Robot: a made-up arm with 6 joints. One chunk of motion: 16 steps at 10 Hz.
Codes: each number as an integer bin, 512 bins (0 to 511) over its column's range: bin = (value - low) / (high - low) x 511, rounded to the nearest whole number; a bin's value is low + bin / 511 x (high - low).
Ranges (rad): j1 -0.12..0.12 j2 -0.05..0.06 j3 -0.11..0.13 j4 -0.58..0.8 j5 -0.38..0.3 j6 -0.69..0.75
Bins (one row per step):
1: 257 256 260 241 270 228
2: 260 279 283 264 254 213
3: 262 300 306 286 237 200
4: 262 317 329 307 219 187
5: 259 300 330 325 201 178
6: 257 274 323 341 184 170
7: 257 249 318 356 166 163
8: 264 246 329 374 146 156
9: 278 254 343 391 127 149
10: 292 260 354 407 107 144
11: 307 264 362 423 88 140
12: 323 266 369 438 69 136
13: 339 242 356 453 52 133
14: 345 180 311 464 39 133
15: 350 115 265 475 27 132
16: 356 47 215 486 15 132
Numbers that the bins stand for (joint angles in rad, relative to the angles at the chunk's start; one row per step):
1: 0.0007 0.0051 0.0121 0.0708 -0.0207 -0.0475
2: 0.0021 0.0101 0.0229 0.1330 -0.0420 -0.0898
3: 0.0031 0.0146 0.0337 0.1924 -0.0646 -0.1264
4: 0.0031 0.0182 0.0445 0.2491 -0.0886 -0.1630
5: 0.0016 0.0146 0.0450 0.2977 -0.1125 -0.1884
6: 0.0007 0.0090 0.0417 0.3409 -0.1351 -0.2109
7: 0.0007 0.0036 0.0394 0.3814 -0.1591 -0.2307
8: 0.0040 0.0030 0.0445 0.4300 -0.1857 -0.2504
9: 0.0106 0.0047 0.0511 0.4759 -0.2110 -0.2701
10: 0.0171 0.0060 0.0563 0.5191 -0.2376 -0.2842
11: 0.0242 0.0068 0.0600 0.5623 -0.2629 -0.2955
12: 0.0317 0.0073 0.0633 0.6029 -0.2882 -0.3068
13: 0.0392 0.0021 0.0572 0.6434 -0.3108 -0.3152
14: 0.0420 -0.0113 0.0361 0.6731 -0.3281 -0.3152
15: 0.0444 -0.0252 0.0145 0.7028 -0.3441 -0.3180
16: 0.0472 -0.0399 -0.0090 0.7325 -0.3600 -0.3180

